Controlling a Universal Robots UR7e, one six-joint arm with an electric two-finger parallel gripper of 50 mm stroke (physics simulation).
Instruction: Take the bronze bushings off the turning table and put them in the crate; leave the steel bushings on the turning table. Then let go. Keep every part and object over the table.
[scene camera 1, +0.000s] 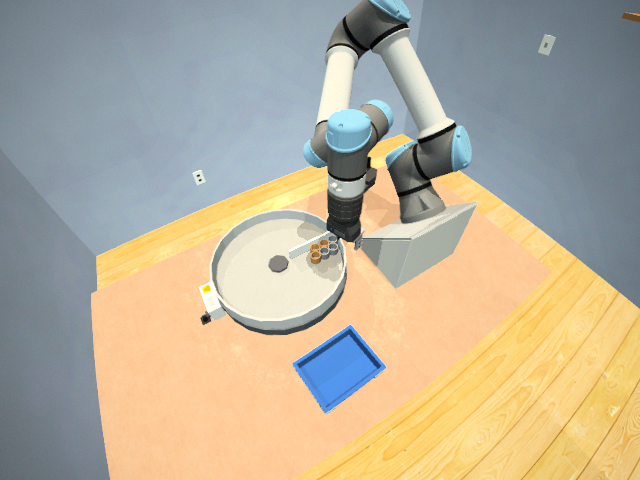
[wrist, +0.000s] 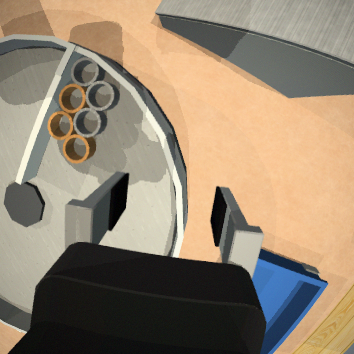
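Seen in the pictures: gripper, fingertip midpoint: (scene camera 1: 348, 242) (wrist: 169, 197); arm's base, origin of the base link: (scene camera 1: 423, 215).
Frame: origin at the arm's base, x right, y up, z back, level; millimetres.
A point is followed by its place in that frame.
Note:
Three bronze bushings (scene camera 1: 315, 259) {x 103, y -57, z -360 mm} (wrist: 76, 161) {x 109, y -55, z -364 mm} and three steel bushings (scene camera 1: 333, 250) {x 98, y -57, z -295 mm} (wrist: 87, 135) {x 106, y -55, z -332 mm} stand upright in a close cluster on the turning table (scene camera 1: 279, 324) {x -12, y -66, z -558 mm} (wrist: 145, 220) {x 13, y -80, z -406 mm}, by its straight divider bar. The bronze ones are on the hub side of the cluster; one touches or nearly touches the bar. The blue crate (scene camera 1: 355, 389) {x -261, y -84, z -498 mm} (wrist: 300, 305) {x -256, y -97, z -457 mm} stands apart from the turning table, its visible floor bare. My gripper (scene camera 1: 349, 243) {x 8, y 81, z -316 mm} (wrist: 169, 197) {x 8, y 81, z -316 mm} is open and empty, above the turning table's rim area, to one side of the cluster. One finger is largely hidden in the scene view.
A grey slanted metal panel (scene camera 1: 429, 253) {x -108, y -23, z -89 mm} (wrist: 280, 65) {x -44, y -24, z -191 mm} stands right of the turning table, near the arm's base. The divider bar (scene camera 1: 305, 248) {x 160, y -61, z -359 mm} (wrist: 42, 120) {x 158, y -42, z -333 mm} runs from near the dark hub (scene camera 1: 278, 263) {x 169, y -72, z -456 mm} (wrist: 24, 204) {x 167, y -73, z -454 mm} to the rim. A white control box (scene camera 1: 212, 303) {x 162, y -75, z -689 mm} sits at the turning table's left.

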